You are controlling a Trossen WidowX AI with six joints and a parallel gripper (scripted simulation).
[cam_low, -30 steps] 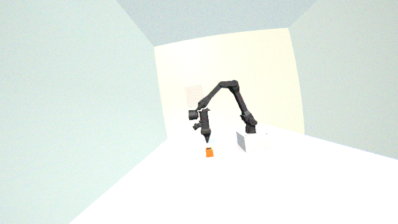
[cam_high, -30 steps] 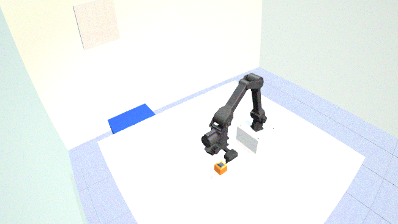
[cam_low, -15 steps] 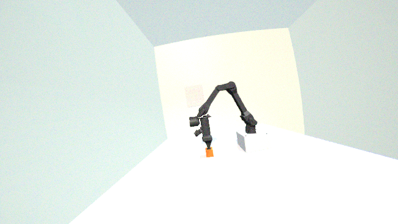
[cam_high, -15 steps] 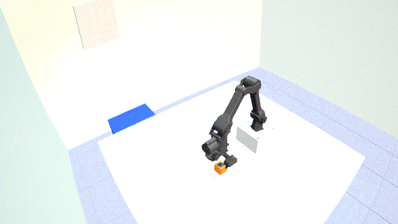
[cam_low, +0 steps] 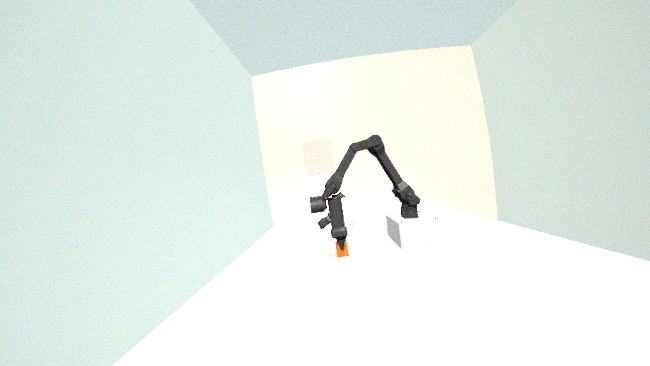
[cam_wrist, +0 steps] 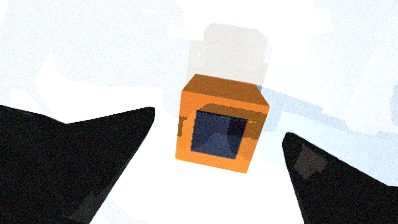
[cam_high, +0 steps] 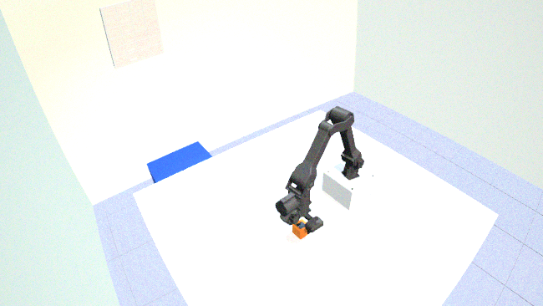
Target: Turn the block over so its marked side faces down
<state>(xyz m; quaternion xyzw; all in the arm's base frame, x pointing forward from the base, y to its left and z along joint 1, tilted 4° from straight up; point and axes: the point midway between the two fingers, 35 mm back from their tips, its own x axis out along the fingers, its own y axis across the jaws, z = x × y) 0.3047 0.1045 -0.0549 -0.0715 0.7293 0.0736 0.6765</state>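
Right now the block is right at my gripper tip.
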